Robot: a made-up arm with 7 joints.
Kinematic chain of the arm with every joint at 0, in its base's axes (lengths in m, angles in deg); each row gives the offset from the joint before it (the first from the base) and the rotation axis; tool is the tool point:
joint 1: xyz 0 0 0.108 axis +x
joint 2: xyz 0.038 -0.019 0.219 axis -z
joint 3: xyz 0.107 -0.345 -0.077 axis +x
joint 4: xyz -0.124 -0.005 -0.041 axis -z
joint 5: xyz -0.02 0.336 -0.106 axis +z
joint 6: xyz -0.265 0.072 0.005 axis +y
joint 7: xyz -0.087 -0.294 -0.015 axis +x
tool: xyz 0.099 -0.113 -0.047
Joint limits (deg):
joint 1: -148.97..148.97
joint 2: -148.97..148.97
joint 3: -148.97..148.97
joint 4: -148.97..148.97
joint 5: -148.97..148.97
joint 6: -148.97..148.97
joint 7: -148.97..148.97
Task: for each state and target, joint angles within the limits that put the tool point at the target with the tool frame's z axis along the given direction. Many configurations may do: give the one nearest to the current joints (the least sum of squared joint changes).
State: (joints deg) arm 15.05 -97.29 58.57 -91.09 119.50 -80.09 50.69
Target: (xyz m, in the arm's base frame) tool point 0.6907 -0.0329 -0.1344 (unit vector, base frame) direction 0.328 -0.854 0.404
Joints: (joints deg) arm 31.51 -132.89 53.63 -148.97 148.64 -67.20 11.98
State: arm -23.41 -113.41 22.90 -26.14 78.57 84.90 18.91
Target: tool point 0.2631 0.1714 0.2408 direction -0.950 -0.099 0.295
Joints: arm 15.57 -88.43 35.59 -30.46 83.04 108.60 19.97
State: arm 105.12 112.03 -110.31 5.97 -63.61 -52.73 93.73
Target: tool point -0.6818 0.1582 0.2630 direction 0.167 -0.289 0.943
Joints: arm 90.31 97.26 -119.22 22.26 -61.03 -57.89 100.65
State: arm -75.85 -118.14 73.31 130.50 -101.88 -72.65 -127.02
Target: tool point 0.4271 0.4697 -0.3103 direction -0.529 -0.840 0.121
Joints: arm -57.35 -80.40 93.86 107.56 -85.34 -50.70 -127.41
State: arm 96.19 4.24 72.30 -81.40 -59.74 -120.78 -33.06
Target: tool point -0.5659 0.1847 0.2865 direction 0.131 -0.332 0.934
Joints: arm 95.20 43.90 75.76 -74.16 -64.29 -144.98 -31.51
